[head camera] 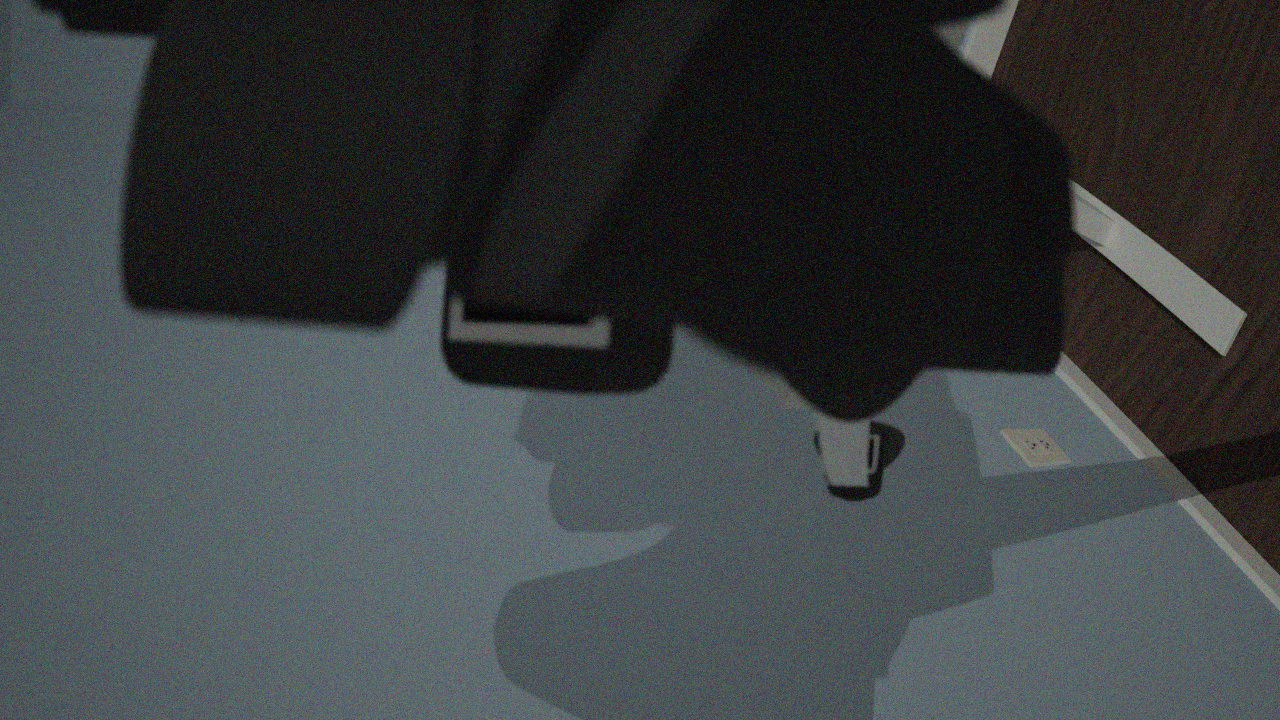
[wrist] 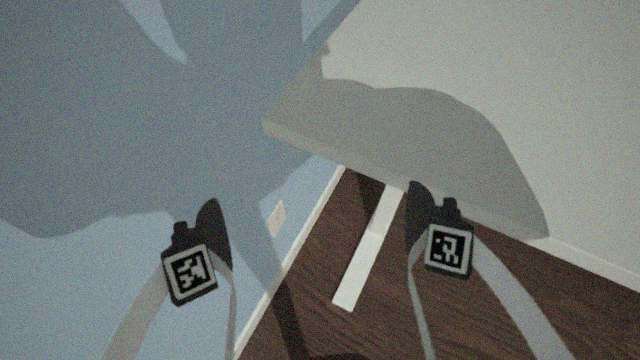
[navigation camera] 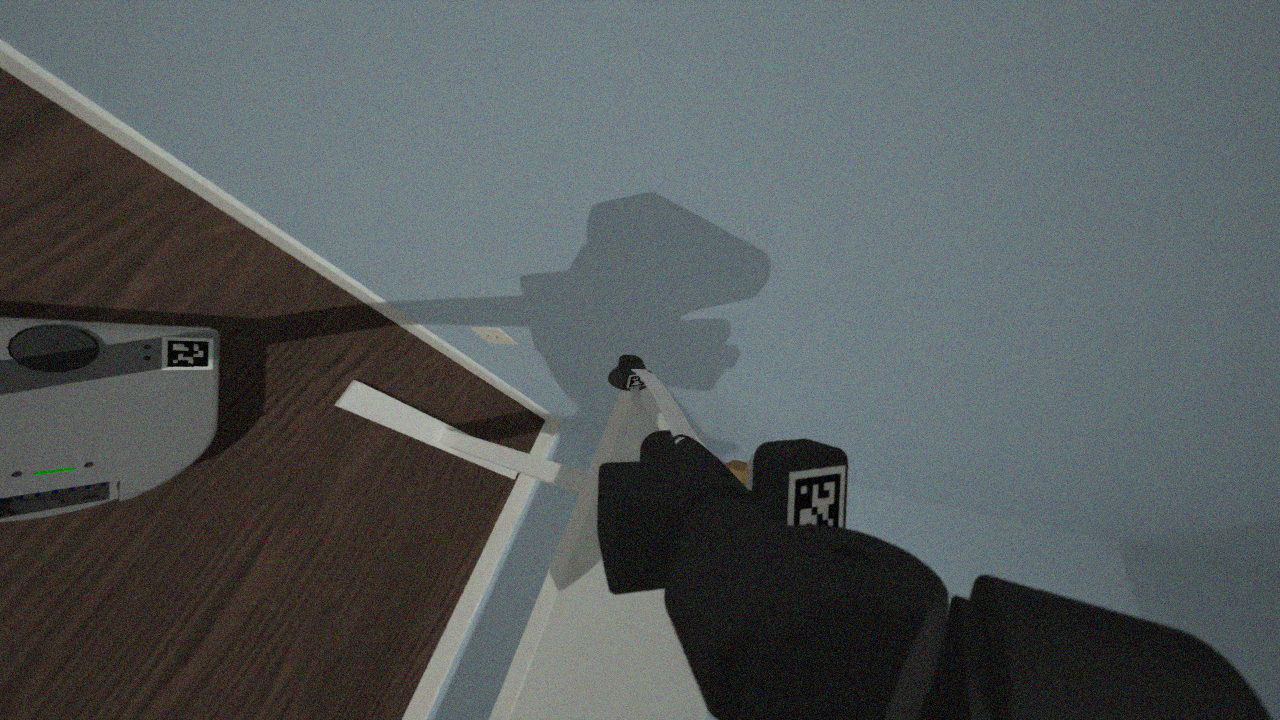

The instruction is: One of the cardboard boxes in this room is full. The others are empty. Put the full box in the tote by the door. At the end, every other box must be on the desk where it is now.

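Places are measured from the robot's base along level axes (x ahead, y left, z up), in metres.
Pixels of known places: gripper, fingertip midpoint: [wrist: 315,215] [navigation camera: 623,427]; robot's base, origin of the base link: [navigation camera: 57,346].
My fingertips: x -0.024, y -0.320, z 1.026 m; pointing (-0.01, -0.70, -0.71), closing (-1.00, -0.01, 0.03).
Ahead of a thing's pixels: the offset from my fingertips to its top centre. "pt": to the spot under its first point. Level surfaces: height alone.
My gripper [wrist: 315,215] [head camera: 845,454] [navigation camera: 632,377] is open, with the two fingers wide apart and no object between them in the wrist view. It is in the air past the end of the pale desk top @(dz -0.076 m) [wrist: 500,60] [navigation camera: 617,653], in front of the blue wall. A small orange-brown thing @(dx -0.214, dy -0.559, dz -0.026 m) [navigation camera: 738,471], possibly a cardboard box, shows in the navigation view, mostly hidden behind the black wrist. What it is and whether it is full cannot be told. The tote and the door do not show in these views.
A white bar @(pt dx -0.167, dy -0.249, dz -1.001 m) [head camera: 1163,282] [navigation camera: 429,429] [wrist: 367,250], possibly a desk foot, is low over the dark wood floor @(dz -1.026 m) [navigation camera: 375,555] [wrist: 320,280]. The blue wall [head camera: 268,537] [navigation camera: 984,223] has a white baseboard and a socket plate @(dx +0.092, dy -0.286, dz -0.569 m) [head camera: 1035,446] [navigation camera: 494,335] [wrist: 276,218]. My base [navigation camera: 98,411] is at the left.
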